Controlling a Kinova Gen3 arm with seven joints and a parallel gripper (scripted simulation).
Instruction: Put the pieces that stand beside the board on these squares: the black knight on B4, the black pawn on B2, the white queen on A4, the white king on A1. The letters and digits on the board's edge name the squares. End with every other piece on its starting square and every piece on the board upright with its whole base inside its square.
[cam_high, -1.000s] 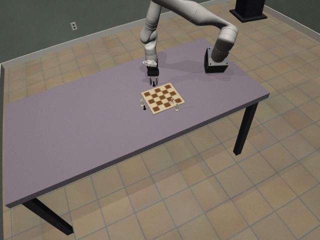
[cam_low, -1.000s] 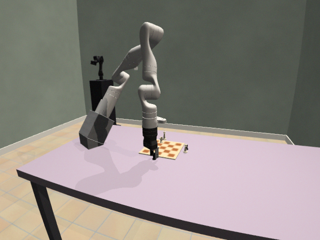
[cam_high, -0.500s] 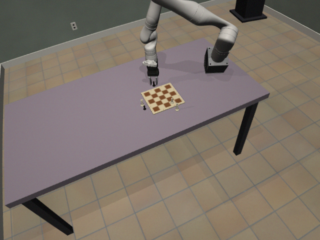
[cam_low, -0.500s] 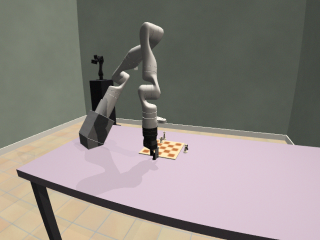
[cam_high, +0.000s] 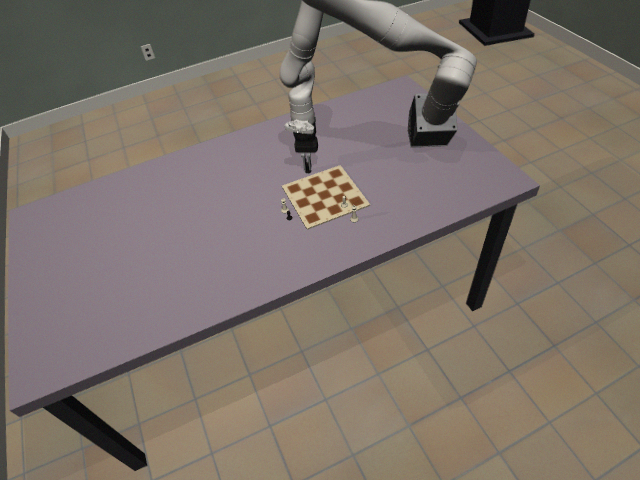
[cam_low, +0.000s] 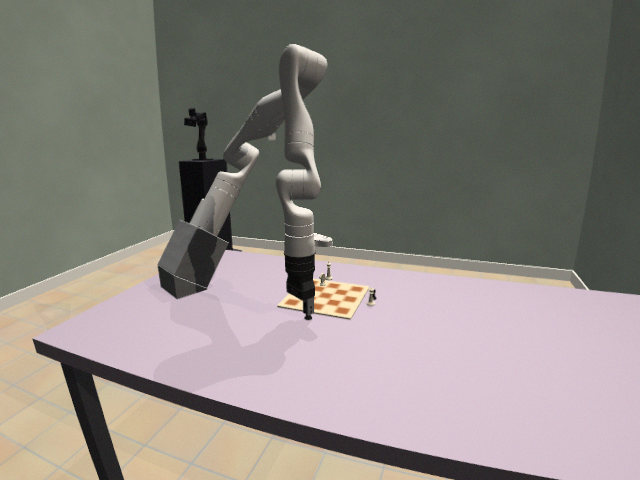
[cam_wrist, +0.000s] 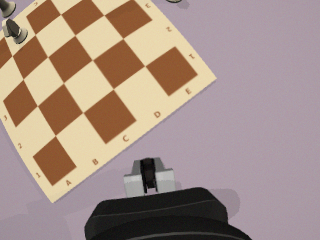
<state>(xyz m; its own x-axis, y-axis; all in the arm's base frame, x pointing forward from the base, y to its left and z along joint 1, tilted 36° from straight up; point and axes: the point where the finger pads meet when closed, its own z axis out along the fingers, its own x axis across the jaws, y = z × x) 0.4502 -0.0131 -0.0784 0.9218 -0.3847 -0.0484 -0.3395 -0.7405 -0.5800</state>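
Right now the chessboard is 140 mm to the left of my hand, 30 mm below it and 20 mm behind it. The rest, counted from my hand: black pawn (200 mm to the left, 110 mm ahead, 20 mm below); then black knight (20 mm below).
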